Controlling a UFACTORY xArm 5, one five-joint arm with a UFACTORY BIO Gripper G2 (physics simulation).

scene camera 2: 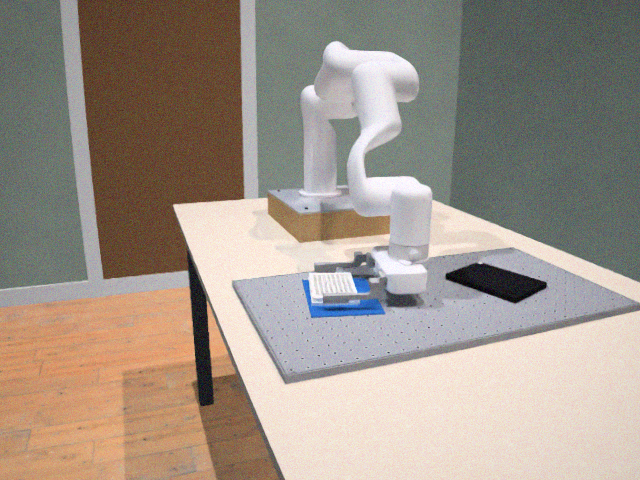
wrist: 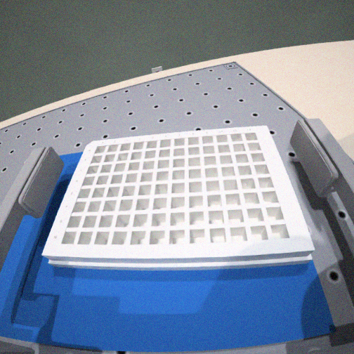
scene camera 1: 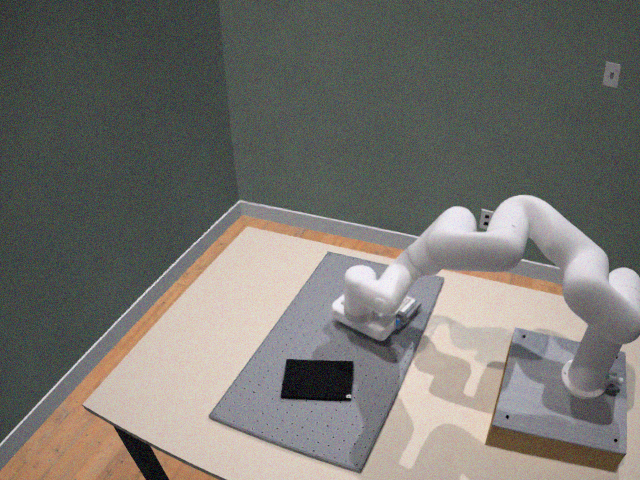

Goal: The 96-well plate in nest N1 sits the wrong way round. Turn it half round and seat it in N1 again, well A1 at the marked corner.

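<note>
The white 96-well plate (scene camera 2: 333,285) (wrist: 175,185) lies level over the blue nest (scene camera 2: 347,310) (wrist: 165,327), wells up. Blue shows along its left and near sides in the wrist view. Faint marks run along the plate's far and left edges; they are too small to read surely, and I cannot make out the nest's marked corner. My gripper (scene camera 2: 321,283) (wrist: 177,170) is open, low over the nest, with one finger at each short side of the plate and a gap on both sides. In scene camera 1 the arm and gripper body hide most of the plate and nest.
A black rectangular block (scene camera 1: 317,379) (scene camera 2: 495,281) with a small white mark at one corner lies on the grey perforated board (scene camera 1: 289,423) (scene camera 2: 413,335) (wrist: 145,95). The arm's base stands on a grey-topped wooden block (scene camera 1: 537,382) (scene camera 2: 330,227) on the table.
</note>
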